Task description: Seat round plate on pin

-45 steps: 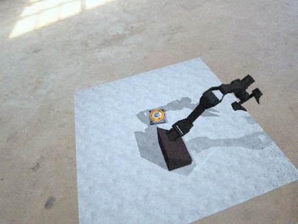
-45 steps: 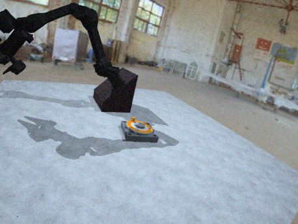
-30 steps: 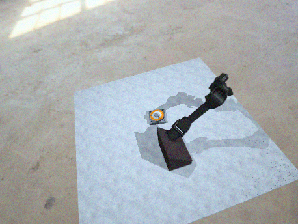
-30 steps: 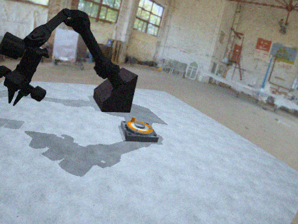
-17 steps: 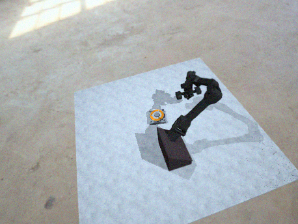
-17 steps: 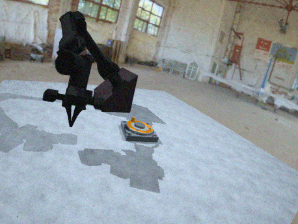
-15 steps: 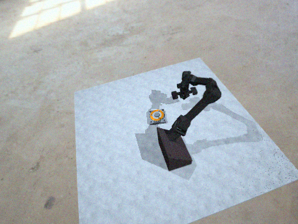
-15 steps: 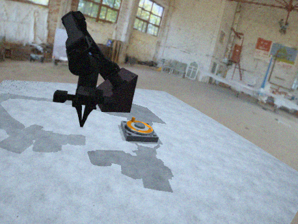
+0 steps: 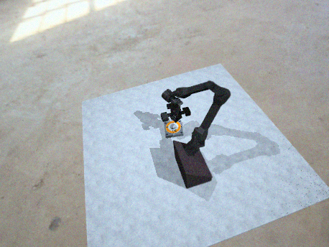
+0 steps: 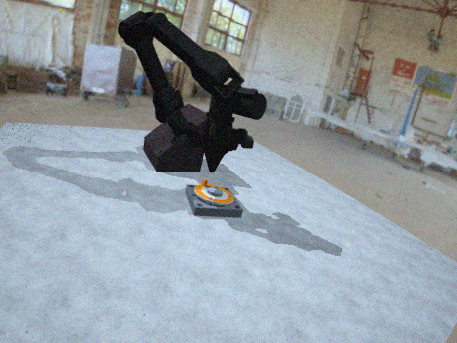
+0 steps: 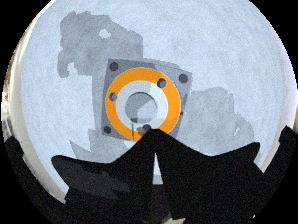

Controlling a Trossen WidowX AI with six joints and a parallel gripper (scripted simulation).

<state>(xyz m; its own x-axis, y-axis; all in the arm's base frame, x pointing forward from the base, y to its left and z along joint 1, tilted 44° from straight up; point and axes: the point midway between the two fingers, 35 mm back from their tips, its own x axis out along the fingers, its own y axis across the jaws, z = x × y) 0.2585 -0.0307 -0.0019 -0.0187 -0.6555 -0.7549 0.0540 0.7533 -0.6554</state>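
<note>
My gripper tip is now 6 cm above the square grey base, 2 cm to the right of it and 1 cm short of it.
</note>
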